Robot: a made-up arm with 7 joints. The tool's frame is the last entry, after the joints.
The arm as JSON. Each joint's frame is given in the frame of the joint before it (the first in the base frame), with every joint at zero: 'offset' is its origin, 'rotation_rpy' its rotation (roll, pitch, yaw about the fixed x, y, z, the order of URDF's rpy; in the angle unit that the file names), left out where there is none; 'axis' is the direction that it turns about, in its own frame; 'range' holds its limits. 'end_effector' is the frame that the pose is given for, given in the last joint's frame.
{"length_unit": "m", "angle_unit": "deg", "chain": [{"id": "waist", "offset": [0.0, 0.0, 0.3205], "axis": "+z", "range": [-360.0, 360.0]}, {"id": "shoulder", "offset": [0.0, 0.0, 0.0], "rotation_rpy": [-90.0, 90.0, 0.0], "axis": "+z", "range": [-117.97, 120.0]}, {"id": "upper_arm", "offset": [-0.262, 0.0, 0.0], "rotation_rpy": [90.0, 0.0, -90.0], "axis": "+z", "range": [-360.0, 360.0]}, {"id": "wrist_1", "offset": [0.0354, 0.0, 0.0], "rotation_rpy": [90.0, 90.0, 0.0], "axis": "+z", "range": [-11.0, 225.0]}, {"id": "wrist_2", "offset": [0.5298, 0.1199, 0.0], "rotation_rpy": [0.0, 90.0, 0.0], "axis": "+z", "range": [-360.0, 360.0]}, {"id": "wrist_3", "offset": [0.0, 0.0, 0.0], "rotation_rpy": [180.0, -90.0, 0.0], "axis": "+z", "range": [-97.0, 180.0]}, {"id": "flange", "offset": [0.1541, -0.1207, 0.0], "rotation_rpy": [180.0, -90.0, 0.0], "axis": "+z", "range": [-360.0, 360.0]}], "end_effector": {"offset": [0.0, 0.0, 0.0], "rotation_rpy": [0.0, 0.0, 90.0]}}
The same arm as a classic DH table. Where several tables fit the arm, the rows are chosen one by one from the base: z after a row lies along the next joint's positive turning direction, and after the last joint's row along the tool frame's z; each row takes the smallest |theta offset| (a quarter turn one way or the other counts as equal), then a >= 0, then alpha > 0; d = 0 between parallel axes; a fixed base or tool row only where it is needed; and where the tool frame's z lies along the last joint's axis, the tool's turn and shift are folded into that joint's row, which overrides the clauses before.
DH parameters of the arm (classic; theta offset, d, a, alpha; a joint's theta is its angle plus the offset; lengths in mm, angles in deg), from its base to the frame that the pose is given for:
waist: 0 320.5 0 -90
shoulder: 0 0 0 90
upper_arm: 0 262 35.4 90
wrist_1: 0 0 119.9 90
wrist_2: 0 529.8 0 90
wrist_3: 0 0 120.7 -90
flange: 0 154.1 0 0
Joint limits (deg, base to tool): -360..360 -117.97..120 -360..360 -11..225 -360..360 -97..180 -360..360

